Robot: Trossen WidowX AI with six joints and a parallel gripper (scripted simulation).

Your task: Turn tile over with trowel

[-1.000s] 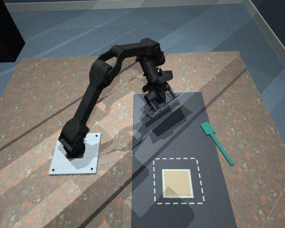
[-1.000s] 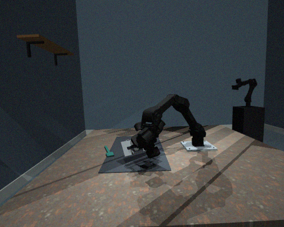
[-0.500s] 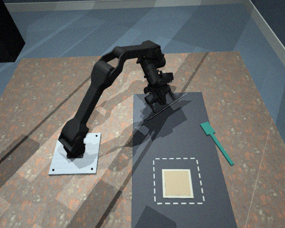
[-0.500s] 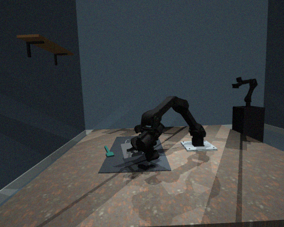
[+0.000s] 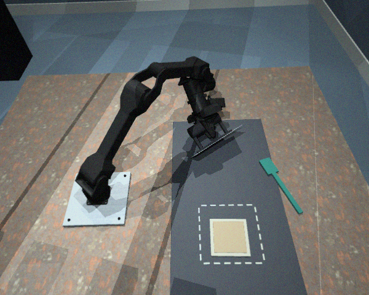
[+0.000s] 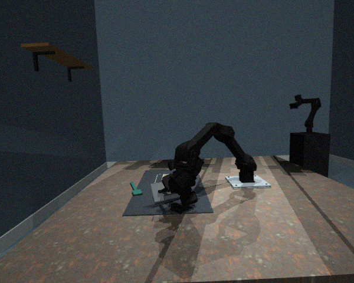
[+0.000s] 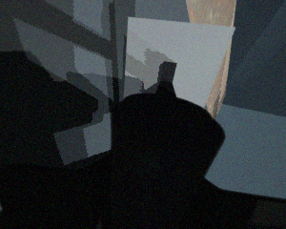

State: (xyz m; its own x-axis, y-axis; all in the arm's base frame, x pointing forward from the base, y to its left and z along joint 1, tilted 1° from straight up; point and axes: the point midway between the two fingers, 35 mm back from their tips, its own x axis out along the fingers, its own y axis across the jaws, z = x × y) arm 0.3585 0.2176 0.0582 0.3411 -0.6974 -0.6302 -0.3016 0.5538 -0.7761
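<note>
My gripper tip is 30 mm past the dark trowel and 10 mm below it. Also, from my gripper tip: grey mat: 190 mm to the right, 70 mm below, 30 mm ahead; then tile: 340 mm to the right, 40 mm below, 20 mm ahead; then green spatula-shaped tool: 200 mm ahead, 150 mm to the right, 40 mm below.
</note>
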